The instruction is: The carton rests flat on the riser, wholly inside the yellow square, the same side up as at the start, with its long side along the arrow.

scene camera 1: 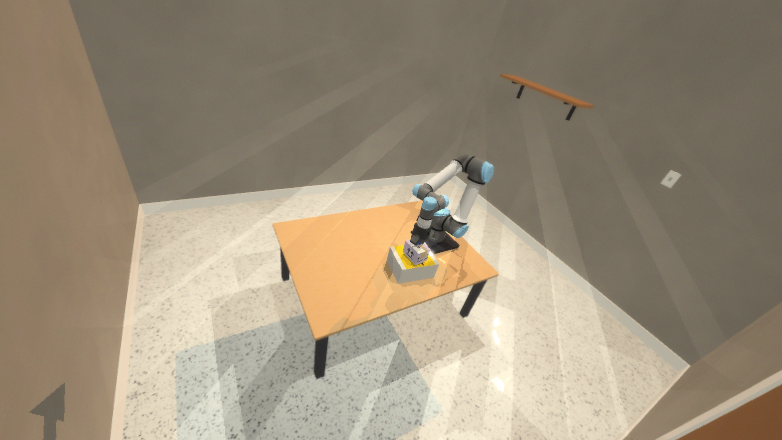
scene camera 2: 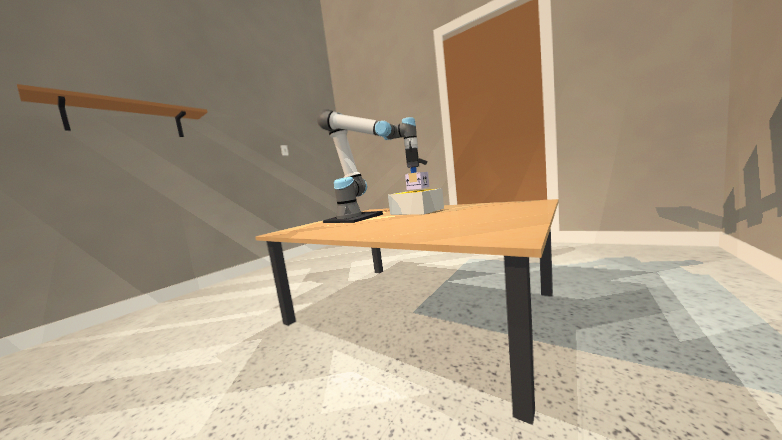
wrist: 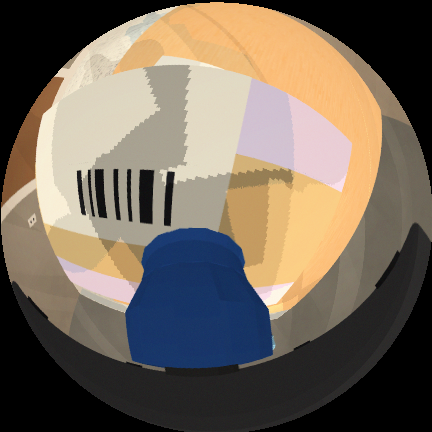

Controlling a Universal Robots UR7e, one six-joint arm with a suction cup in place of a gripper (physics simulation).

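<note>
The carton [scene camera 1: 415, 253] [scene camera 2: 416, 181] [wrist: 200, 115] is lilac with a tan band, dark printed marks and a pale, barcoded label on top. It is upright and looks level, over the yellow square [scene camera 1: 430, 261] [scene camera 2: 410, 192] on the grey-white riser [scene camera 1: 418, 273] [scene camera 2: 404, 203]. Its underside is at the riser's top or very slightly above; I cannot tell whether they touch. My blue suction cup [scene camera 1: 418, 245] [scene camera 2: 413, 170] [wrist: 194, 245] is against the carton's top and holds it. The carton hides most of the arrow, so exact alignment with it cannot be told.
The riser stands on the wooden table [scene camera 1: 339, 262] [scene camera 2: 464, 229], near the arm's black base [scene camera 1: 444, 245] [scene camera 2: 352, 217]. A wall shelf [scene camera 1: 546, 91] [scene camera 2: 109, 102] is beyond the table. A brown door [scene camera 2: 494, 103] is behind the riser in scene camera 2.
</note>
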